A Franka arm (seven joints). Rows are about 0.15 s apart.
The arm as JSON. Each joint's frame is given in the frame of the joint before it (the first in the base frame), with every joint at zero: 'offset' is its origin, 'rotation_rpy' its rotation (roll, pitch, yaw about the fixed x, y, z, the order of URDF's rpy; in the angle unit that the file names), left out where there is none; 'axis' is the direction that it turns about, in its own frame. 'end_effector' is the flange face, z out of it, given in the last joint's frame.
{
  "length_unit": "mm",
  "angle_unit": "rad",
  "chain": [
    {
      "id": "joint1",
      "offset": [
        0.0,
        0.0,
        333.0
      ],
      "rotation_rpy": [
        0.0,
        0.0,
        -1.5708
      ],
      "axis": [
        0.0,
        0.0,
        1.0
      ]
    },
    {
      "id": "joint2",
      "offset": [
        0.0,
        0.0,
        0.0
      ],
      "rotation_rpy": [
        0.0,
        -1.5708,
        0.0
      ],
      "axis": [
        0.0,
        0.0,
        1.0
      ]
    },
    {
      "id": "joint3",
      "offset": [
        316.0,
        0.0,
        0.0
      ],
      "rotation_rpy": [
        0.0,
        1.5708,
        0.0
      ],
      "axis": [
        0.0,
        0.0,
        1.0
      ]
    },
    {
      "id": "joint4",
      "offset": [
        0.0,
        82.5,
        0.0
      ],
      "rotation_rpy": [
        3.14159,
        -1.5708,
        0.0
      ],
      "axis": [
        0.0,
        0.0,
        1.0
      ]
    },
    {
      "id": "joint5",
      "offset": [
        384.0,
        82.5,
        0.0
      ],
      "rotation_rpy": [
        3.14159,
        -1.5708,
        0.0
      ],
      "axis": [
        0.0,
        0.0,
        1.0
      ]
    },
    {
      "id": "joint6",
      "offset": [
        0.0,
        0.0,
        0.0
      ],
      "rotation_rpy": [
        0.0,
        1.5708,
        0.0
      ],
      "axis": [
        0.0,
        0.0,
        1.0
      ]
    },
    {
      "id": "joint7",
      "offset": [
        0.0,
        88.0,
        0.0
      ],
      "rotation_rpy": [
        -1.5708,
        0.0,
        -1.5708
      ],
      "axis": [
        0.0,
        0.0,
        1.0
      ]
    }
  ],
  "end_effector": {
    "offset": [
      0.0,
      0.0,
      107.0
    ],
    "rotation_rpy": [
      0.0,
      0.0,
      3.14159
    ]
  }
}
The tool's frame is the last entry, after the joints.
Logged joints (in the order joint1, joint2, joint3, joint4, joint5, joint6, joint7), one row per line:
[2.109 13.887 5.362 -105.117 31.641 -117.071 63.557]
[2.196 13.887 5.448 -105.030 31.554 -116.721 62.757]
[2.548 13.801 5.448 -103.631 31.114 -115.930 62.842]
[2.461 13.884 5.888 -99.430 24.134 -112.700 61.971]
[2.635 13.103 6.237 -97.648 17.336 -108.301 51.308]
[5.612 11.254 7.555 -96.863 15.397 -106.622 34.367]
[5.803 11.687 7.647 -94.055 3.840 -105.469 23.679]
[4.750 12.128 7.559 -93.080 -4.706 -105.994 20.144]
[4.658 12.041 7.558 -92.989 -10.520 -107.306 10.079]
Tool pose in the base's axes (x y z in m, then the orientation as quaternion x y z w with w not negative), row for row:
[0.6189 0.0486 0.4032 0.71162 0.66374 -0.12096 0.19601]
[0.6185 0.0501 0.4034 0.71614 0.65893 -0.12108 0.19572]
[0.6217 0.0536 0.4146 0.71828 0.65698 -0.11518 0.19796]
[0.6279 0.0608 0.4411 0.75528 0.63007 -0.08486 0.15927]
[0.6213 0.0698 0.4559 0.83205 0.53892 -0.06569 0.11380]
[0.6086 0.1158 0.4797 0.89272 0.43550 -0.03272 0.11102]
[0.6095 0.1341 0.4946 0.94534 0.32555 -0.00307 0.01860]
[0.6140 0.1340 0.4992 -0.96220 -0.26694 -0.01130 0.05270]
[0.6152 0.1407 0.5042 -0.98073 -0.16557 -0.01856 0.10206]
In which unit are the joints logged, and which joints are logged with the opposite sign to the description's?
The joints are logged in degrees. Opposite sign: joint5, joint6, joint7.
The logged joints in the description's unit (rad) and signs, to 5 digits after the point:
[0.03681 0.24237 0.09358 -1.83464 -0.55224 2.04327 -1.10928]
[0.03833 0.24237 0.09509 -1.83312 -0.55072 2.03717 -1.09532]
[0.04447 0.24087 0.09509 -1.80870 -0.54304 2.02336 -1.09680]
[0.04295 0.24232 0.10276 -1.73538 -0.42122 1.96699 -1.08160]
[0.04599 0.22869 0.10886 -1.70428 -0.30257 1.89021 -0.89549]
[0.09795 0.19642 0.13186 -1.69058 -0.26873 1.86090 -0.59982]
[0.10128 0.20398 0.13347 -1.64157 -0.06702 1.84078 -0.41328]
[0.08290 0.21167 0.13193 -1.62455 0.08214 1.84994 -0.35158]
[0.08130 0.21016 0.13191 -1.62296 0.18361 1.87284 -0.17591]

